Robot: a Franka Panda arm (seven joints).
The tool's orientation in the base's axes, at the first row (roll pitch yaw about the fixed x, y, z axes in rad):
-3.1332, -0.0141, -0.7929
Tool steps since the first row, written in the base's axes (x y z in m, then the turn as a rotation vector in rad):
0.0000, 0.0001, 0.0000, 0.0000, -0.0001, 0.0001
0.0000, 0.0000, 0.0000, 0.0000, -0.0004, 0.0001
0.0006, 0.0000, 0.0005, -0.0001, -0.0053, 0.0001
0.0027, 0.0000, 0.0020, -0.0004, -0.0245, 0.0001
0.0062, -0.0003, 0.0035, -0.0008, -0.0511, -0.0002
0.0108, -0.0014, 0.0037, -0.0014, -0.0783, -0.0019
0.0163, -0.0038, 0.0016, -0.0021, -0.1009, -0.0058
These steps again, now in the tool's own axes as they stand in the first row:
-0.0001, -0.0001, 0.0000, 0.0001, 0.0001, -0.0001
0.0000, 0.0000, 0.0000, 0.0003, 0.0003, -0.0001
0.0004, -0.0004, -0.0005, 0.0037, 0.0038, -0.0001
0.0019, -0.0019, -0.0020, 0.0172, 0.0175, 0.0000
0.0046, -0.0042, -0.0034, 0.0358, 0.0364, 0.0004
0.0086, -0.0067, -0.0035, 0.0548, 0.0560, 0.0022
0.0142, -0.0090, -0.0013, 0.0703, 0.0724, 0.0062

